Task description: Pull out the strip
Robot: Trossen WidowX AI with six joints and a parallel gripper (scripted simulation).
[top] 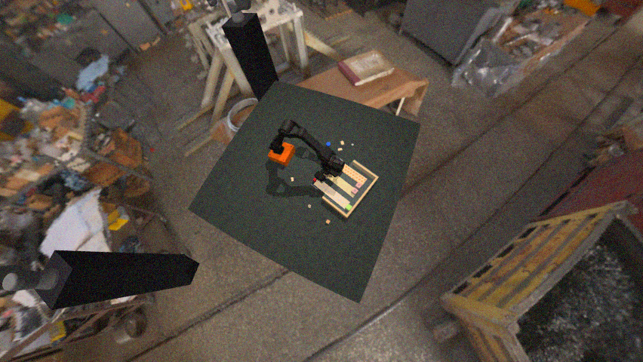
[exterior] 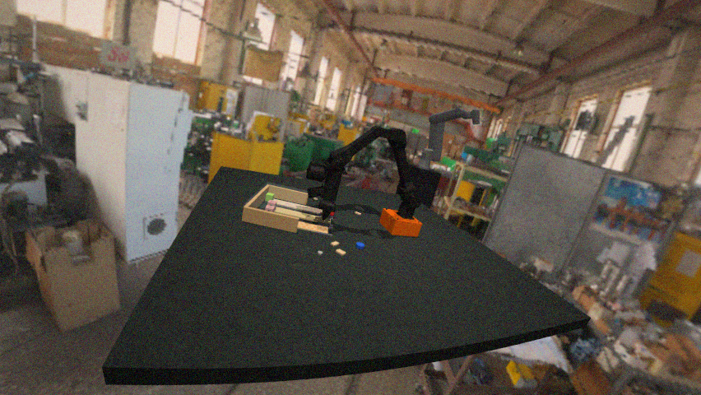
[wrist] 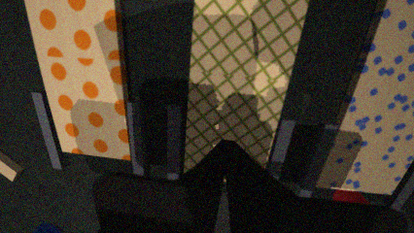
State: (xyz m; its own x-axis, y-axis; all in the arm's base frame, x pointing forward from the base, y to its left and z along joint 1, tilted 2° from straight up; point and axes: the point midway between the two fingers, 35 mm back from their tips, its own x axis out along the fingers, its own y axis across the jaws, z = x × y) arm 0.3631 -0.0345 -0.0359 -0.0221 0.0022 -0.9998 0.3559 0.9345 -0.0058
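Now: gripper tip 90 mm short of the hatched strip and 40 mm to the left of it. Also, from my gripper tip: blue disc: 210 mm to the left, 70 mm behind; red piece: 80 mm to the right, 60 mm behind, 10 mm above.
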